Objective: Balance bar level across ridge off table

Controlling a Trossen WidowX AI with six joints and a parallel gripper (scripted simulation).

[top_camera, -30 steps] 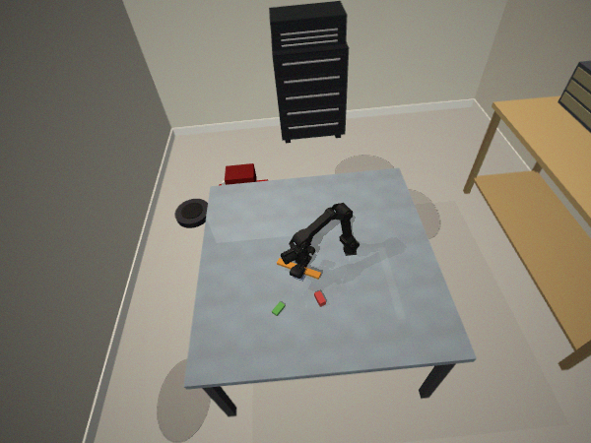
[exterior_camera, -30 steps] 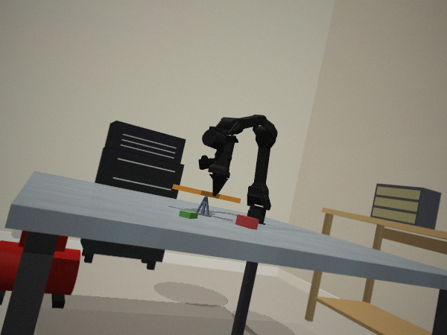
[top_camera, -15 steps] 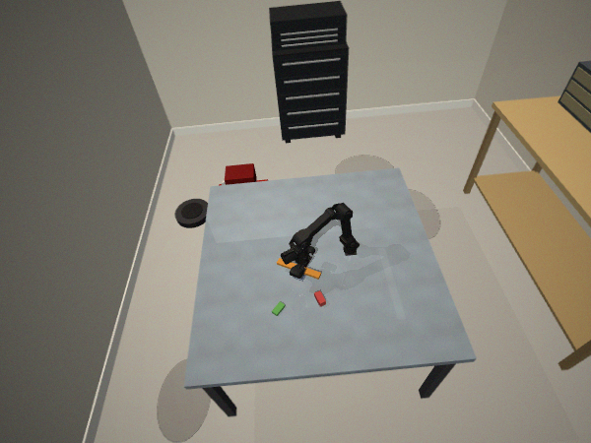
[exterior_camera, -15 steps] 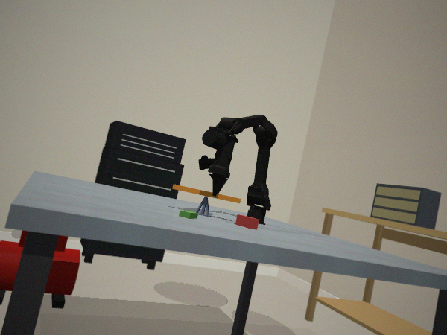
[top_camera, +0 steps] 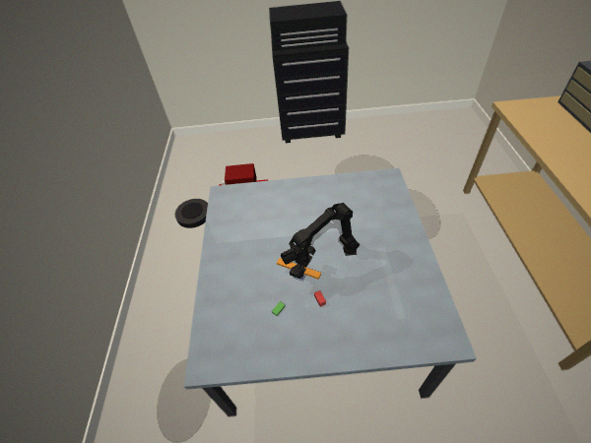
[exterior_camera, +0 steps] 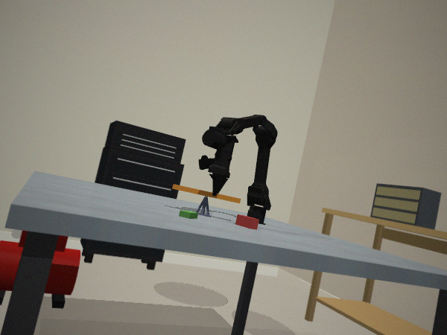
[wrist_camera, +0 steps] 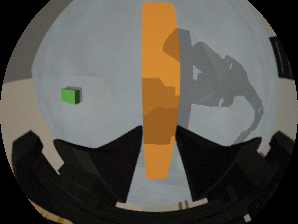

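My gripper tip is now 20 mm short of the orange bar and 10 mm to the left of it. Also, from my gripper tip: red block 140 mm to the left, 70 mm behind, 60 mm below; then green block 170 mm to the left, 140 mm ahead, 70 mm below.
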